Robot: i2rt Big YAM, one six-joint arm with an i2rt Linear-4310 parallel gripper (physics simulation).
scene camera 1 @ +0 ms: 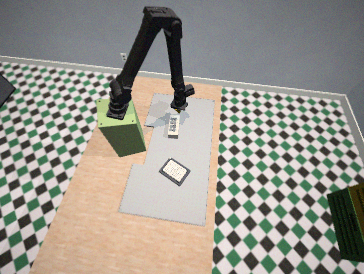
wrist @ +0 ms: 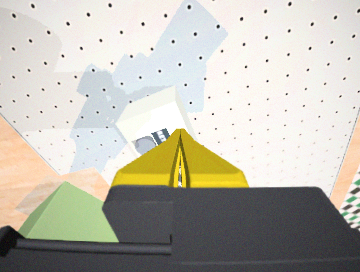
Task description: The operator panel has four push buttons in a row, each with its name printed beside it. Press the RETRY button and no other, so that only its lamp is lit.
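Seen in the pictures: gripper, fingertip midpoint: (scene camera 1: 179,112) (wrist: 180,135); arm's base, origin of the base link: (scene camera 1: 118,110).
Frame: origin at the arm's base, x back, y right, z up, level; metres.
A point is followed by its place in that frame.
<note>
The white operator panel (scene camera 1: 173,132) @(z -0.284, x -0.280, y -0.074 m) (wrist: 162,118) @(z -0.285, x -0.284, y -0.211 m) lies on the perforated grey board. In the scene view its row of dark labels shows, too small to read. In the wrist view one round grey button (wrist: 145,144) @(z -0.282, x -0.255, y -0.188 m) and part of a dark label (wrist: 160,136) @(z -0.285, x -0.274, y -0.191 m) show near the panel's far end. The label cannot be read; the other buttons are hidden behind the fingers. I cannot tell which button is RETRY, and no lit lamp can be made out. My gripper (scene camera 1: 178,110) @(z -0.241, x -0.303, y -0.214 m) (wrist: 180,135) @(z -0.241, x -0.303, y -0.214 m) is shut and empty, with its yellow tips above the panel, near its far end in the scene view.
The perforated board (scene camera 1: 195,150) @(z -0.338, x -0.444, y 0.013 m) (wrist: 270,100) @(z -0.338, x -0.418, y -0.168 m) lies on the wooden table (scene camera 1: 85,225) @(z -0.351, x 0.117, y 0.556 m). A green pedestal (scene camera 1: 123,137) @(z -0.121, x -0.026, y 0.096 m) (wrist: 70,215) @(z -0.296, x -0.055, y -0.076 m) under the arm's base stands left of the panel. A dark-rimmed tray with a pale inside (scene camera 1: 175,171) @(z -0.314, x -0.334, y 0.187 m) lies nearer the scene camera.
</note>
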